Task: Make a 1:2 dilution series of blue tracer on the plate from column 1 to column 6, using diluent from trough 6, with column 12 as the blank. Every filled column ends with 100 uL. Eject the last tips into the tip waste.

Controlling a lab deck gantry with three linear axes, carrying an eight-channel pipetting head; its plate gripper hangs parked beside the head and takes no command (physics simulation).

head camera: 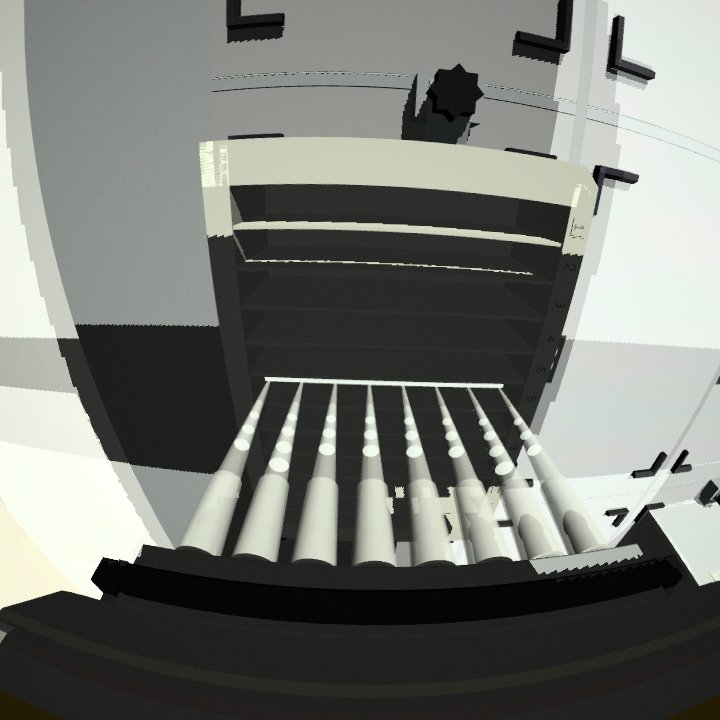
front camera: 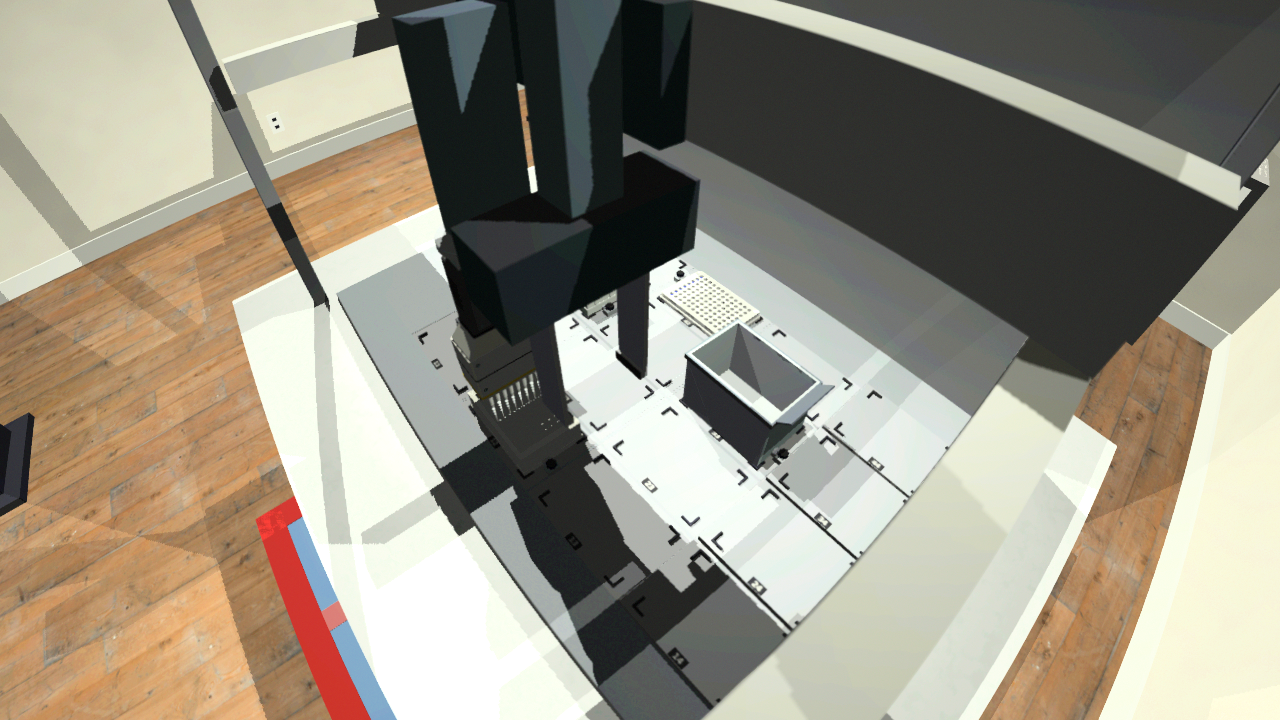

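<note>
The pipetting head [front camera: 490, 356] [head camera: 386, 594] carries a row of pale tips [front camera: 516, 395] [head camera: 373, 513] over the trough block [front camera: 528, 454] [head camera: 396, 161]. In the head view the tips' lower ends meet a thin bright line between labels 5 and 6; I cannot tell how deep they reach or see liquid. The white plate [front camera: 713, 302] lies at the back, with a darker bluish edge row; its well contents are too small to tell. The grey tip waste bin [front camera: 689, 385] stands nearer the front. My parked plate gripper [front camera: 592, 391] is open, its fingers apart with nothing between them.
The gripper's dark body [front camera: 572, 259] hides most of the tip rack behind it. Black corner brackets [front camera: 669, 411] [head camera: 621, 175] mark the deck positions. A black knob [front camera: 551, 463] [head camera: 455, 92] stands beside the trough block. A dark panel [front camera: 859, 214] runs along the back right.
</note>
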